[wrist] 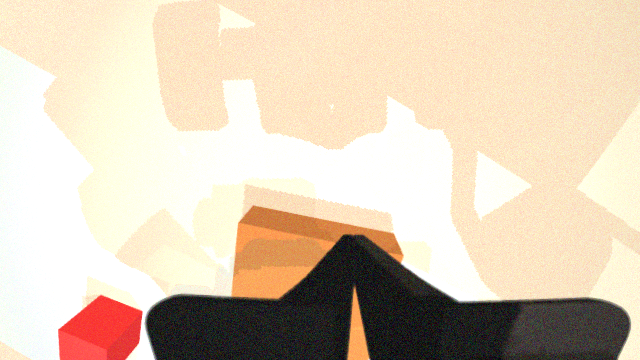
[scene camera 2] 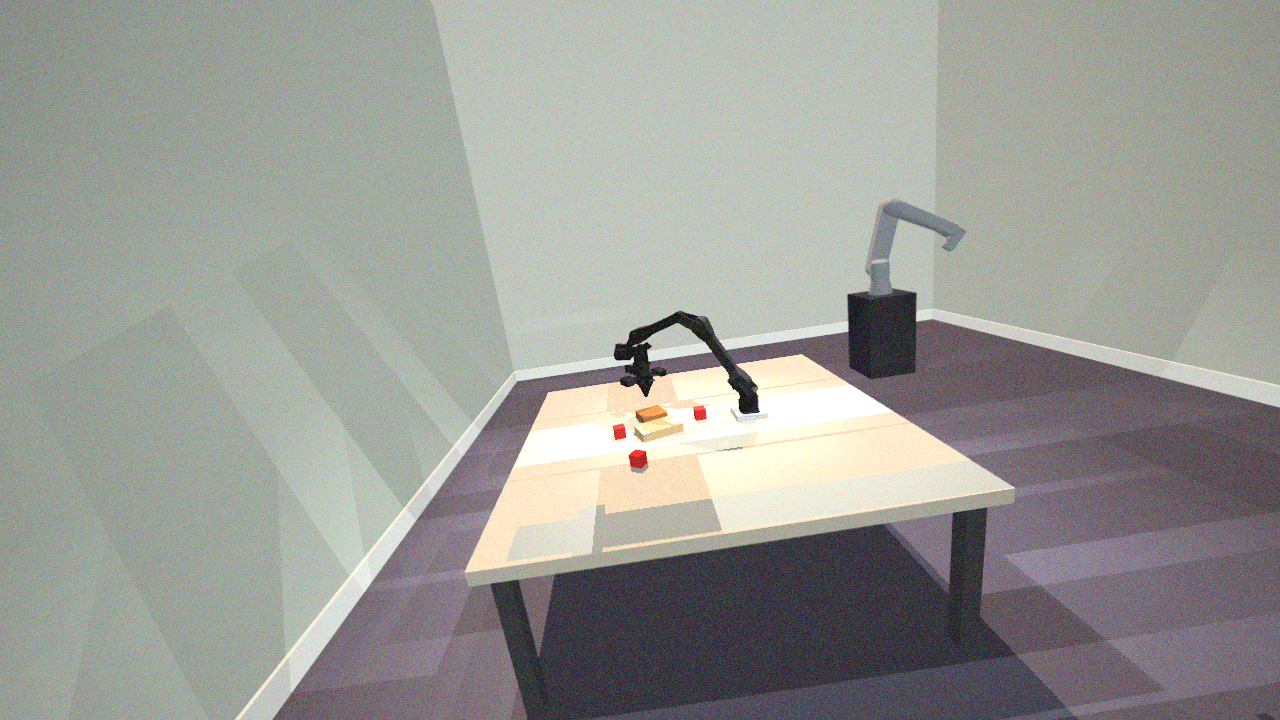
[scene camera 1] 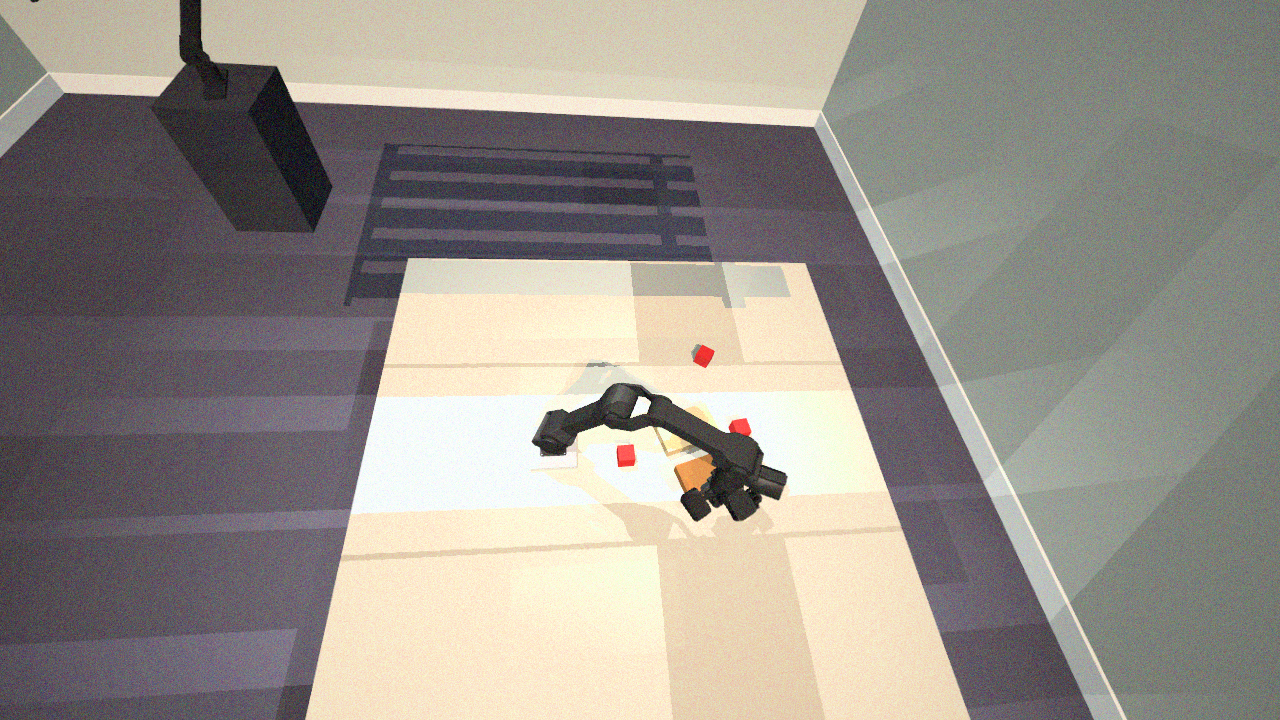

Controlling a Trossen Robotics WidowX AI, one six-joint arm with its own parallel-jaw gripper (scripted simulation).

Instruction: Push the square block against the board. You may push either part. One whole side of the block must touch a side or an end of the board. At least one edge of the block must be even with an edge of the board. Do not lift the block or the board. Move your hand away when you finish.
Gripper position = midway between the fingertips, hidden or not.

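Note:
Scene camera 1: my gripper [scene camera 1: 713, 499], shut, holding nothing; square block [scene camera 1: 694, 473]; board [scene camera 1: 671, 444]. Scene camera 2: board [scene camera 2: 668, 425], my gripper [scene camera 2: 646, 396]. Wrist view: my gripper [wrist: 352, 244]. Board out of frame in the wrist view.

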